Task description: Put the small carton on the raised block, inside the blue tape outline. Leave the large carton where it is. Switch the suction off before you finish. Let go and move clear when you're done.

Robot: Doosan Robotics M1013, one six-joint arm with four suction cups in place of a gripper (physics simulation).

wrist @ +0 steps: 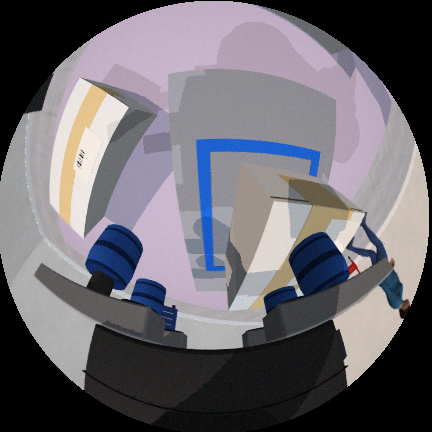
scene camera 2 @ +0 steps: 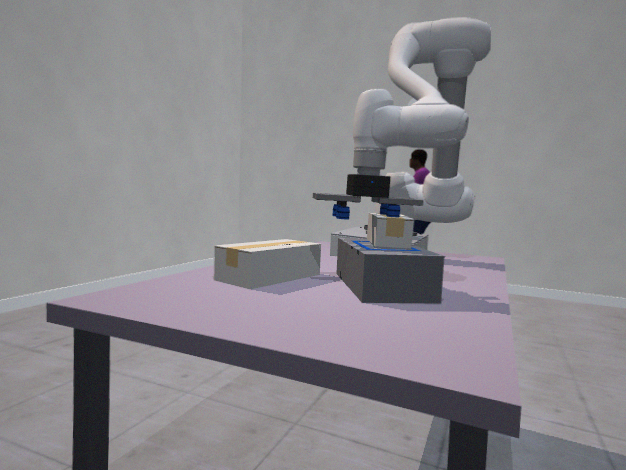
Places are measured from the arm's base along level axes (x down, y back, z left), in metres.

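Where they show: hand at its tool point: [wrist: 212,272] [scene camera 2: 364,218].
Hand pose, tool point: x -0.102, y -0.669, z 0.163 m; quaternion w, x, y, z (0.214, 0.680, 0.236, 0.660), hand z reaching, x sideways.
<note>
After its pixels a point has its place.
My suction gripper [scene camera 2: 365,210] {x -0.102, y -0.669, z 0.163 m} [wrist: 215,277] {x -0.102, y -0.669, z 0.163 m} has blue cups on two sides. The cups on one side hold the small carton [scene camera 2: 394,232] {x -0.072, y -0.689, z 0.260 m} [wrist: 270,225] {x -0.116, y -0.604, z 0.152 m} by its taped top; the other cups hang free. The carton is upright, at the top of the grey raised block [scene camera 2: 401,278] {x 0.032, y -0.779, z 0.317 m} [wrist: 250,105] {x -0.026, y -0.537, z 0.111 m}; whether its underside touches is unclear. The blue tape outline [scene camera 2: 415,249] {x -0.027, y -0.650, z 0.308 m} [wrist: 257,145] {x -0.027, y -0.566, z 0.143 m} shows in front of the carton in the scene view. In the wrist view the carton hides its lower right part. The large carton [scene camera 2: 283,268] {x 0.052, y -0.782, z -0.034 m} [wrist: 75,145] {x -0.008, y -0.695, z -0.093 m} lies on the table, apart from the block.
The pink table [scene camera 2: 252,323] {x 0.094, y -1.123, z 0.136 m} [wrist: 150,40] {x 0.094, y -0.457, z -0.154 m} bears the block and the large carton, with a gap between them. The robot's arm [scene camera 2: 419,123] {x -0.351, y -0.704, z 0.312 m} reaches in from behind the block. A person [scene camera 2: 419,172] [wrist: 392,290] is in the background.
</note>
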